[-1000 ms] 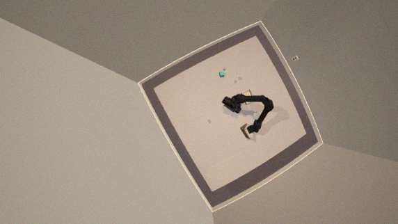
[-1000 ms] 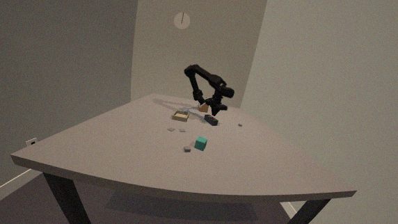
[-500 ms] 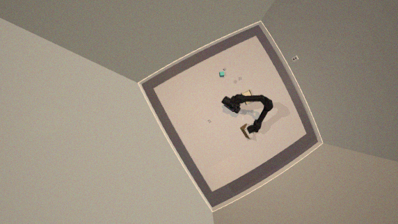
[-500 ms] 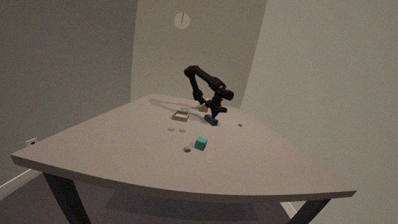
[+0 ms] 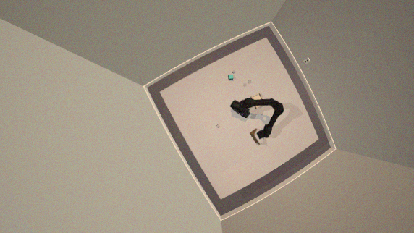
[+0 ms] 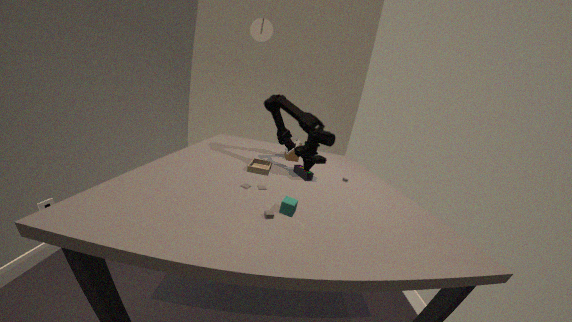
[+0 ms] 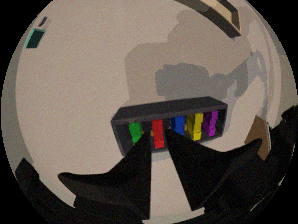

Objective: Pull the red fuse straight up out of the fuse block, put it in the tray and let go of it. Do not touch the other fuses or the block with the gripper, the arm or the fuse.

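Now: the red fuse 10 mm below my gripper tip. The rest, counted from my gripper tip: teal cube (320 mm ahead, 90 mm to the right, 20 mm below); then tan tray (10 mm behind, 230 mm to the right, 30 mm below).
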